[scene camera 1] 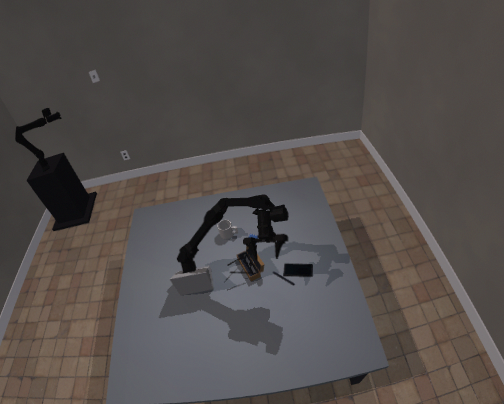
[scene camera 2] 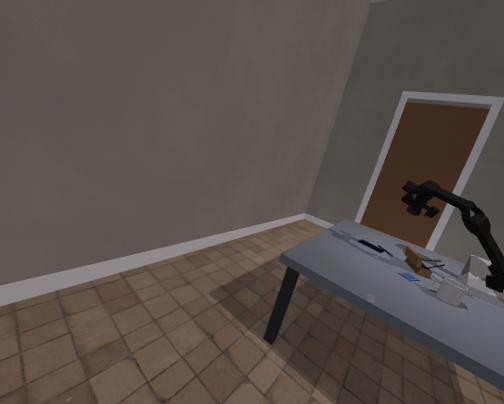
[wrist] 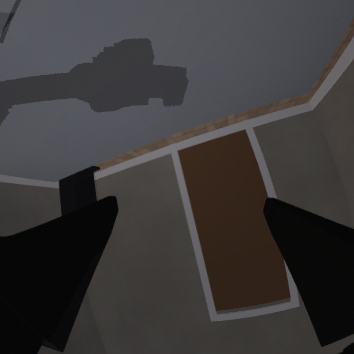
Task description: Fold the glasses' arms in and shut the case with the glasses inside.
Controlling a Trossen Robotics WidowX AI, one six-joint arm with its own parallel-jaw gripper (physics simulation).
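Places are measured from the arm's base along level axes (x ahead, y left, z up), in millimetres.
Where they show: gripper, fingertip midpoint: (scene camera 1: pixel 266 259) (scene camera 2: pixel 417 211) (wrist: pixel 191 204); arm's base, link origin: (scene camera 1: pixel 189 271) (scene camera 2: pixel 494 283).
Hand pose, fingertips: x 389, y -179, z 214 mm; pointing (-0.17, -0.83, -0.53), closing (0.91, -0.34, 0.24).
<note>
Each offset is from my fingertips to the top centre of the thing. "spot": to the spot under its first point.
The brown glasses case (scene camera 1: pixel 254 276) (scene camera 2: pixel 424 271) stands open on the grey table, with its lid @[dx -40, dy +191, dz -200 mm] (scene camera 1: pixel 259 262) (scene camera 2: pixel 413 258) upright. The dark glasses (scene camera 1: pixel 237 272) (scene camera 2: pixel 436 265) lie in the case with both arms unfolded, sticking out over the side opposite the lid. My gripper (scene camera 1: pixel 266 256) (scene camera 2: pixel 423 212) (wrist: pixel 191 204) is open and empty, held above the table and tilted forward. In scene camera 1, one finger overlaps the back end of the case; scene camera 2 shows a gap of air between them. The case and glasses cannot be made out clearly in the wrist view.
A dark phone @[dx +165, dy +92, dz -290 mm] (scene camera 1: pixel 298 270) (scene camera 2: pixel 371 245) and a pen @[dx +77, dy +67, dz -289 mm] (scene camera 1: pixel 284 278) (scene camera 2: pixel 388 251) lie on the lid side. A blue card @[dx -31, dy +359, dz -293 mm] (scene camera 1: pixel 253 236) (scene camera 2: pixel 409 276) and a white mug @[spot: dx -166, dy +410, dz -221 mm] (scene camera 1: pixel 225 230) (scene camera 2: pixel 452 291) are behind the case. A white angular object (scene camera 1: pixel 192 282) stands by the arm's base.
</note>
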